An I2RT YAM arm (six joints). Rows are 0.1 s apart.
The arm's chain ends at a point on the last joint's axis. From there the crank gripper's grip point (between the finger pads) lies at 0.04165 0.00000 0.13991 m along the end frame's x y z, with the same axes.
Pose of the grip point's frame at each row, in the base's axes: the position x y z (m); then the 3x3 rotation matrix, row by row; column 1 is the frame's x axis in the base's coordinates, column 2 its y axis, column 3 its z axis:
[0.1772 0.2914 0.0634], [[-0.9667 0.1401 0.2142], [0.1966 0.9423 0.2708], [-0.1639 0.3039 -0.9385]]
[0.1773 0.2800 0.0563], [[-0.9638 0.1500 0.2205], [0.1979 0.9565 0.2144], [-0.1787 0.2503 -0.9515]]
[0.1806 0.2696 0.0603], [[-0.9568 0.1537 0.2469], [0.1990 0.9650 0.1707], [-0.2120 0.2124 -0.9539]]
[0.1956 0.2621 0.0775], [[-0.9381 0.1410 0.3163], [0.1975 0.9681 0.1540], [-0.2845 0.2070 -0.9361]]
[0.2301 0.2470 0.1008], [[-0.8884 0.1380 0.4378], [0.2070 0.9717 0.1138], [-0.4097 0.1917 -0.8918]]
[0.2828 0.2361 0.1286], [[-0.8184 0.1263 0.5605], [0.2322 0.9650 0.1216], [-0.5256 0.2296 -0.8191]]
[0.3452 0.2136 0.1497], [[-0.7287 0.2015 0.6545], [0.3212 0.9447 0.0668], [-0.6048 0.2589 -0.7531]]
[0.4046 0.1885 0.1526], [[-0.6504 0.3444 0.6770], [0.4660 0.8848 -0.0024], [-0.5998 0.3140 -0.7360]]
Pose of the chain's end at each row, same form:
[0.1875 0.2453 0.2015], [[-0.9667 0.1401 0.2142], [0.1966 0.9423 0.2708], [-0.1639 0.3039 -0.9385]]
[0.1866 0.2418 0.1969], [[-0.9638 0.1500 0.2205], [0.1979 0.9565 0.2144], [-0.1787 0.2503 -0.9515]]
[0.1859 0.2374 0.2026], [[-0.9568 0.1537 0.2469], [0.1990 0.9650 0.1707], [-0.2120 0.2124 -0.9539]]
[0.1904 0.2323 0.2203], [[-0.9381 0.1410 0.3163], [0.1975 0.9681 0.1540], [-0.2845 0.2070 -0.9361]]
[0.2058 0.2225 0.2426], [[-0.8884 0.1380 0.4378], [0.2070 0.9717 0.1138], [-0.4097 0.1917 -0.8918]]
[0.2385 0.2094 0.2651], [[-0.8184 0.1263 0.5605], [0.2322 0.9650 0.1216], [-0.5256 0.2296 -0.8191]]
[0.2840 0.1909 0.2803], [[-0.7287 0.2015 0.6545], [0.3212 0.9447 0.0668], [-0.6048 0.2589 -0.7531]]
[0.3370 0.1694 0.2806], [[-0.6504 0.3444 0.6770], [0.4660 0.8848 -0.0024], [-0.5998 0.3140 -0.7360]]

